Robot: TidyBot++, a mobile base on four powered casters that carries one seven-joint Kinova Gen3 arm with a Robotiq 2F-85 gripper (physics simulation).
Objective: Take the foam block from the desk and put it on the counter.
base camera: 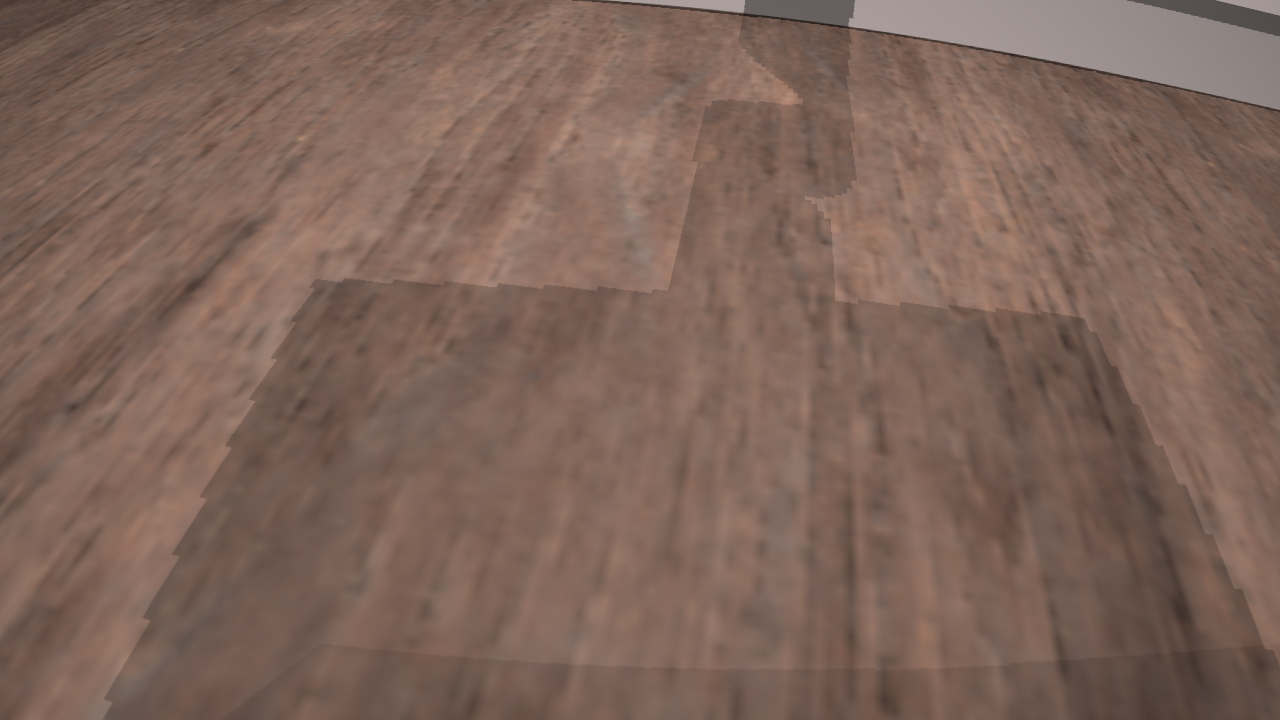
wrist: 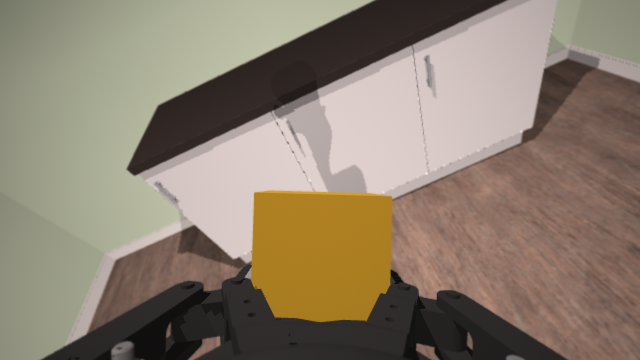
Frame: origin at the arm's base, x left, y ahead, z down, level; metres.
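Seen in the pictures: gripper, fingertip midpoint: [wrist: 319, 274].
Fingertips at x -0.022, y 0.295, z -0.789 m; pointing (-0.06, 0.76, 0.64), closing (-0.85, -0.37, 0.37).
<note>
A point is followed by its place in that frame.
The foam block [wrist: 322, 250] {y 0.276, x -0.034, z -0.834 m} is a yellow-orange block at the lower middle of the wrist view. My gripper [wrist: 319, 274] {y 0.295, x -0.022, z -0.789 m} is shut on it, with a dark finger at each side of its lower part. The counter [wrist: 220, 95] {y 1.542, x 0.104, z -0.514 m} has a dark brown top and white cabinet fronts. It stands beyond the block in the wrist view, tilted in the picture, with its top rising from the left to the upper right. The block is held apart from the counter top. The desk does not show in either view.
White cabinet doors [wrist: 370, 125] {y 1.193, x -0.417, z -0.205 m} with handles face me below the counter top. Green walls [wrist: 75, 100] {y 2.004, x 0.808, z -0.697 m} stand behind and to the left. Wooden floor [wrist: 575, 200] {y 0.705, x -1.099, z 0.396 m} [base camera: 626, 492] {y 0.378, x 0.001, z 0.397 m} lies in front, with shadows on it. A pale base strip [base camera: 1074, 44] {y 1.218, x -0.657, z 0.364 m} crosses the upper right of the base view.
</note>
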